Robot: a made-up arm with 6 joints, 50 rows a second.
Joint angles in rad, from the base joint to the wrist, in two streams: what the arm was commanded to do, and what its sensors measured. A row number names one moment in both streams.
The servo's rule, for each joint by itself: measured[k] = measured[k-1] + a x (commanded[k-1-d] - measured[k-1]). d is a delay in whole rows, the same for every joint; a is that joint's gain. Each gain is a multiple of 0.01, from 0.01 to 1. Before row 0 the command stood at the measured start. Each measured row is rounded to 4 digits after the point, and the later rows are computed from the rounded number. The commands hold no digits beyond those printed.
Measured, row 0: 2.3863, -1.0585, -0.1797, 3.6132, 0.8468, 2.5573
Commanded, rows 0 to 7: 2.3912, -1.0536, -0.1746, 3.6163, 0.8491, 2.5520; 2.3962, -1.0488, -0.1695, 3.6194, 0.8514, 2.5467; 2.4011, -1.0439, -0.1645, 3.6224, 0.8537, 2.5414; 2.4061, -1.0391, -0.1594, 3.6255, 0.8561, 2.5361; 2.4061, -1.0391, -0.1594, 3.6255, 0.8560, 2.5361; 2.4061, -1.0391, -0.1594, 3.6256, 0.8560, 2.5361; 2.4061, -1.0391, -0.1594, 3.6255, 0.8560, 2.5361; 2.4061, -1.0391, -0.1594, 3.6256, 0.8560, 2.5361
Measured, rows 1 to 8: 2.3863, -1.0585, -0.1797, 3.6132, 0.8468, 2.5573; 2.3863, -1.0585, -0.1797, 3.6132, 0.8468, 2.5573; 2.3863, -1.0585, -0.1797, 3.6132, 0.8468, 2.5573; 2.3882, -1.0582, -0.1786, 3.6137, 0.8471, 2.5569; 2.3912, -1.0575, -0.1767, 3.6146, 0.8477, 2.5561; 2.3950, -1.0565, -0.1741, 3.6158, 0.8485, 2.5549; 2.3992, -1.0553, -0.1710, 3.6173, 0.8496, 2.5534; 2.4018, -1.0542, -0.1686, 3.6185, 0.8505, 2.5520
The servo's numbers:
d 3
a 0.38 0.07 0.21 0.15 0.14 0.08

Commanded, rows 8 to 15: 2.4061, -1.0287, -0.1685, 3.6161, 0.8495, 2.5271; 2.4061, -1.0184, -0.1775, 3.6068, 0.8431, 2.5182; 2.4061, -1.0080, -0.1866, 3.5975, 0.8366, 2.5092; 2.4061, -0.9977, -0.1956, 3.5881, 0.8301, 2.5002; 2.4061, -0.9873, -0.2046, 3.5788, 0.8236, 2.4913; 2.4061, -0.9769, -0.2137, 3.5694, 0.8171, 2.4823; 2.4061, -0.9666, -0.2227, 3.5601, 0.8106, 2.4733; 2.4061, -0.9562, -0.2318, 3.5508, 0.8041, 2.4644
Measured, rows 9 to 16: 2.4034, -1.0531, -0.1667, 3.6196, 0.8513, 2.5507; 2.4044, -1.0521, -0.1652, 3.6205, 0.8520, 2.5495; 2.4050, -1.0512, -0.1640, 3.6213, 0.8526, 2.5484; 2.4054, -1.0496, -0.1649, 3.6205, 0.8522, 2.5467; 2.4057, -1.0474, -0.1675, 3.6184, 0.8509, 2.5444; 2.4059, -1.0446, -0.1715, 3.6153, 0.8489, 2.5416; 2.4060, -1.0413, -0.1766, 3.6112, 0.8463, 2.5383; 2.4060, -1.0375, -0.1825, 3.6063, 0.8431, 2.5345
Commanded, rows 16 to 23: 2.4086, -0.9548, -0.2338, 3.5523, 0.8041, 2.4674; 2.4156, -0.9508, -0.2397, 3.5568, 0.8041, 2.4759; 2.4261, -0.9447, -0.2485, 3.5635, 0.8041, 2.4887; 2.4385, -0.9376, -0.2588, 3.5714, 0.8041, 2.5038; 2.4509, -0.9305, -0.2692, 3.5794, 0.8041, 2.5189; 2.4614, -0.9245, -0.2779, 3.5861, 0.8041, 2.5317; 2.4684, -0.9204, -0.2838, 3.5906, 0.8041, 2.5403; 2.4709, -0.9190, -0.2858, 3.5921, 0.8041, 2.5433
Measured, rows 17 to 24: 2.4060, -1.0333, -0.1891, 3.6008, 0.8395, 2.5303; 2.4060, -1.0286, -0.1962, 3.5947, 0.8355, 2.5257; 2.4060, -1.0235, -0.2037, 3.5881, 0.8311, 2.5208; 2.4070, -1.0187, -0.2100, 3.5827, 0.8273, 2.5165; 2.4103, -1.0139, -0.2162, 3.5788, 0.8241, 2.5133; 2.4163, -1.0091, -0.2230, 3.5765, 0.8213, 2.5113; 2.4247, -1.0041, -0.2305, 3.5757, 0.8189, 2.5107; 2.4347, -0.9989, -0.2386, 3.5763, 0.8168, 2.5114
